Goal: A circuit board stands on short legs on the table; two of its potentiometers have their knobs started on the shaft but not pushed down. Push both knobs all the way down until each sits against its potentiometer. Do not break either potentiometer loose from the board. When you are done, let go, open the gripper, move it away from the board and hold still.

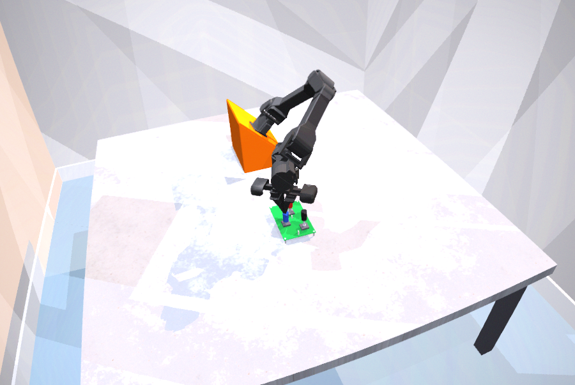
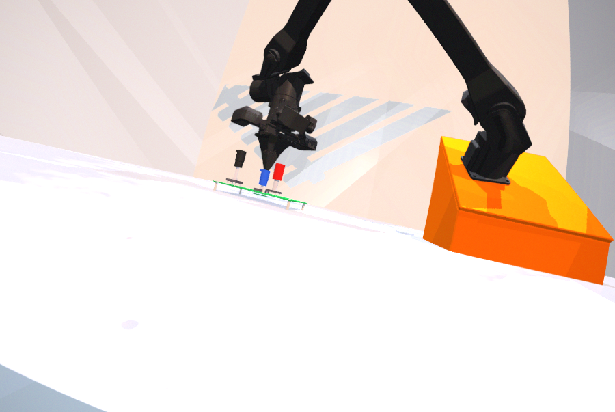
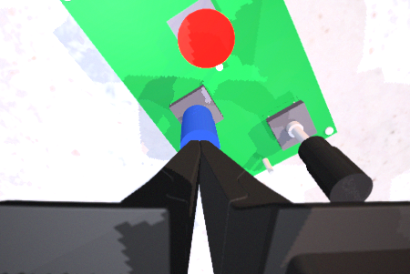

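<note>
Now: the blue knob 1 cm below my gripper tip. Round my gripper tip: black knob (4 cm ahead, 4 cm to the left, 1 cm above).
</note>
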